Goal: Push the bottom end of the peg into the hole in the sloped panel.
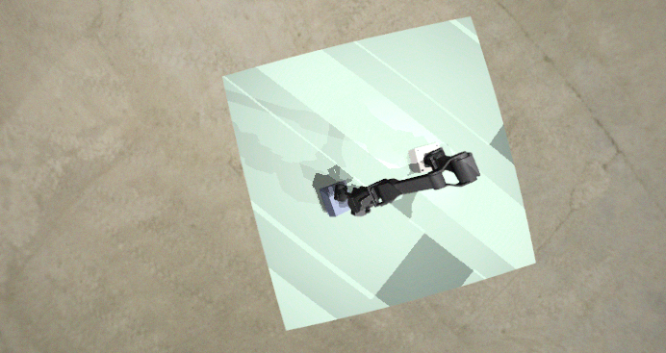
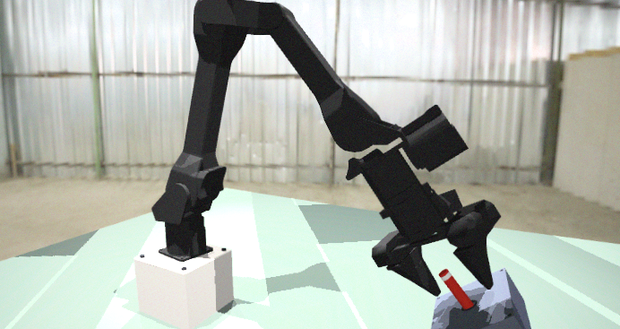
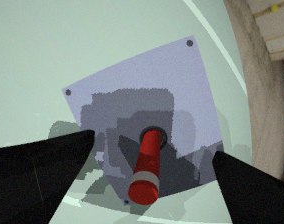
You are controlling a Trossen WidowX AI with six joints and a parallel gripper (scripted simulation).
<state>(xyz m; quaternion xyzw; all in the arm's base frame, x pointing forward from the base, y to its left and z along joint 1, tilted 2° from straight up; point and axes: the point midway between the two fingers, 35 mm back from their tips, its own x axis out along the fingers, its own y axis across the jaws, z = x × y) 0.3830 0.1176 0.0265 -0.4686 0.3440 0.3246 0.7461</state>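
Right now the red round peg is 1 cm behind my gripper tip, 1 cm to the right of it and 1 cm above it. Also, from my gripper tip: sloped panel (3 cm ahead, 4 cm below).
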